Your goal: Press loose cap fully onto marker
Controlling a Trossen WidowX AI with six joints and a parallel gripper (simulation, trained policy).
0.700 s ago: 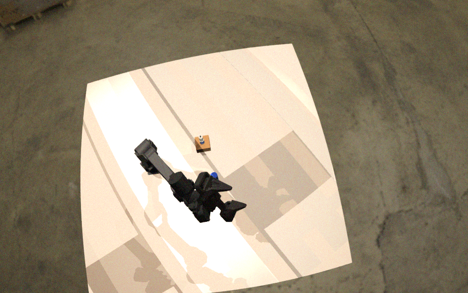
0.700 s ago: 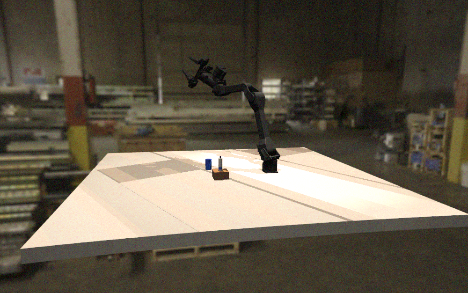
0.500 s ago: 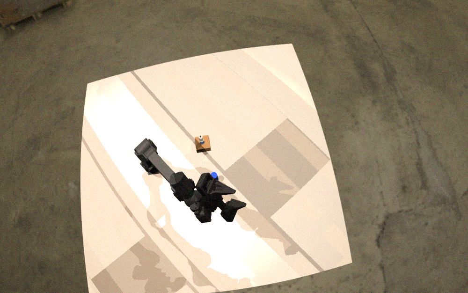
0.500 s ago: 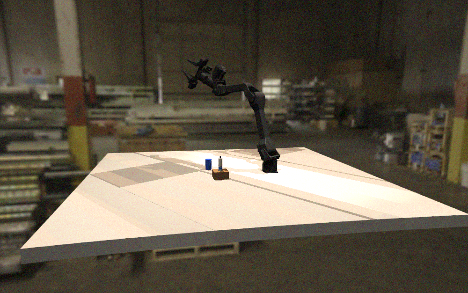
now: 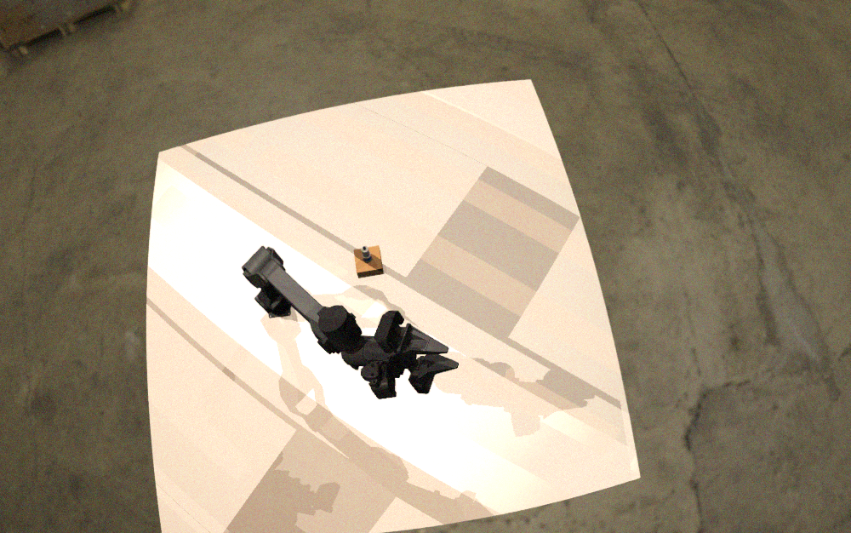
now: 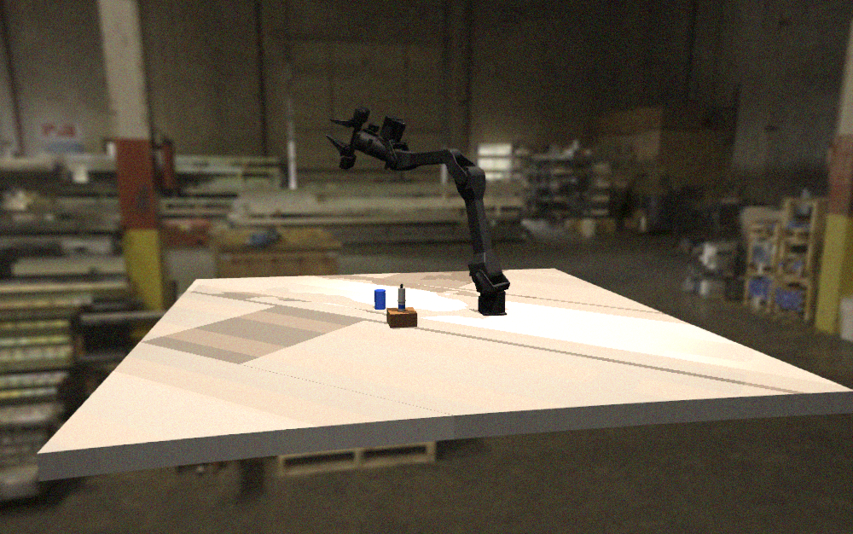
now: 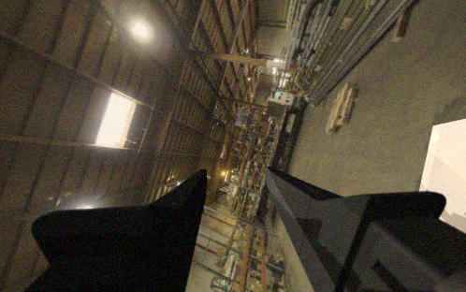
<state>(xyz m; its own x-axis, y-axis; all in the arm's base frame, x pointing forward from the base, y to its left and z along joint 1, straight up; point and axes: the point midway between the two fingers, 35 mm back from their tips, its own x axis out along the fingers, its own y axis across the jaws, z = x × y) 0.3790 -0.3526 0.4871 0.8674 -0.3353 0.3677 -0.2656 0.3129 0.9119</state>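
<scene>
My gripper tip is 47 cm above the blue cap, 26 cm to the right of it and 12 cm past it. Also, from my gripper tip: holder block: 48 cm below, 44 cm to the left, 15 cm behind.
</scene>
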